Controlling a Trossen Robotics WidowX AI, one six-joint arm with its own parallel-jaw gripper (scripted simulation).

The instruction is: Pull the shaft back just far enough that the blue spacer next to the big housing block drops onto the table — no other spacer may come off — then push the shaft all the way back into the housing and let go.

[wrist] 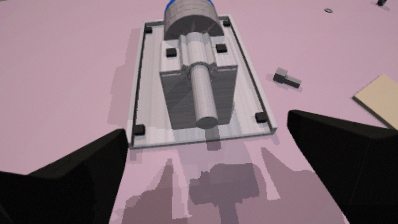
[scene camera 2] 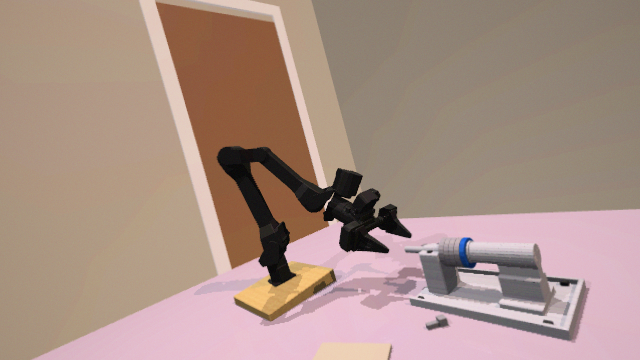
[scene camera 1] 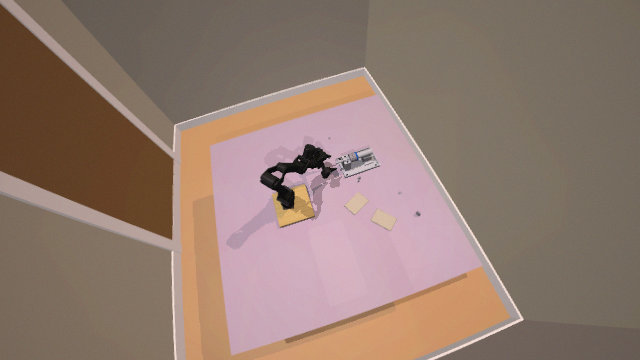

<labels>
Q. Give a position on a grey spacer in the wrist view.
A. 178,25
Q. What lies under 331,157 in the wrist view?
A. My gripper.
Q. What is my gripper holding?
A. Nothing.
</labels>
